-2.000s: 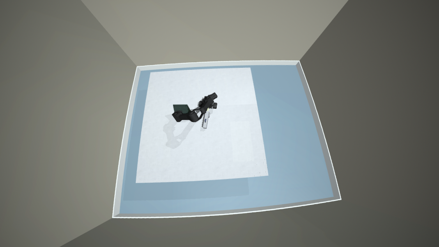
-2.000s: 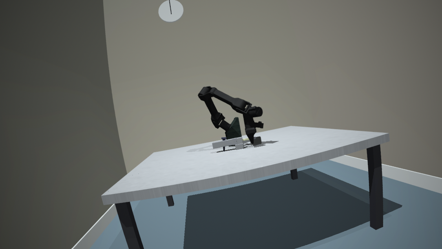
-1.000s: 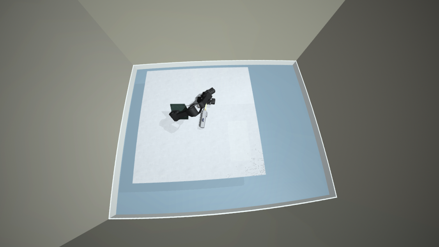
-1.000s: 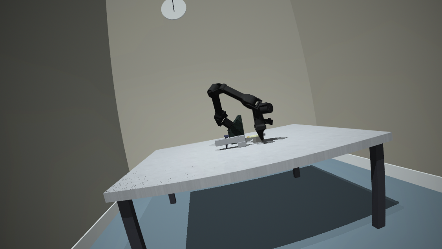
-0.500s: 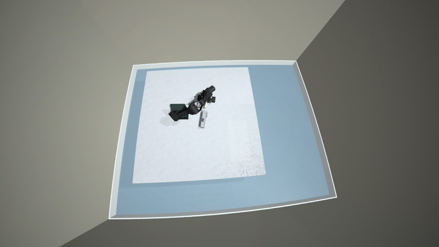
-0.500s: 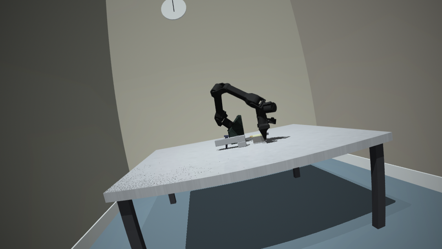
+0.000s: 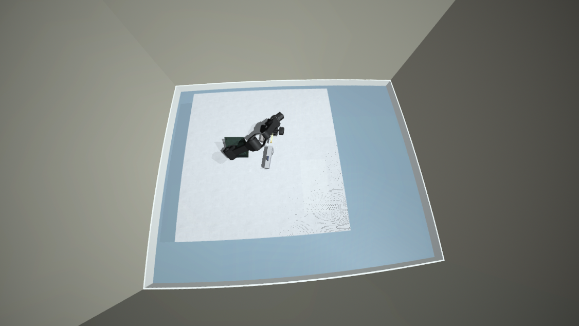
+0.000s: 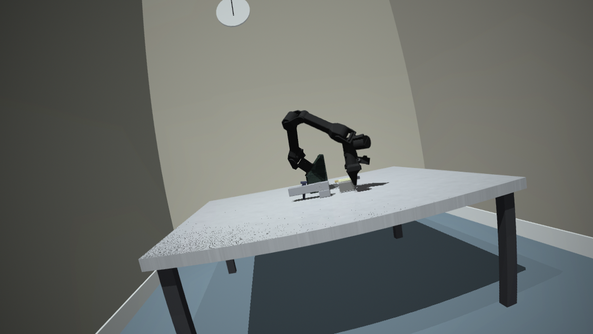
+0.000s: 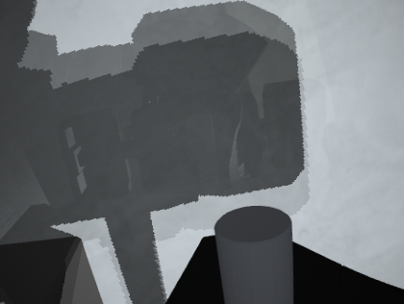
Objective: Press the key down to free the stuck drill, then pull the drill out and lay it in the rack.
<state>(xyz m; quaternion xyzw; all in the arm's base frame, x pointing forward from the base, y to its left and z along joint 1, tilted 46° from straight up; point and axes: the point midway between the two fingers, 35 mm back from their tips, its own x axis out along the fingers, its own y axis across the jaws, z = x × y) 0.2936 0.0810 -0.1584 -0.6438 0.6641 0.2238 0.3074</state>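
Now: the drill 40 mm to the right of my gripper tip and 30 mm above it. The rest, counted from my gripper tip: grey rack (80 mm behind, 30 mm to the right, 10 mm below); dark blue key (230 mm to the right, 30 mm behind, 30 mm above); long grey fixture (200 mm to the right, 30 mm behind, 10 mm above).
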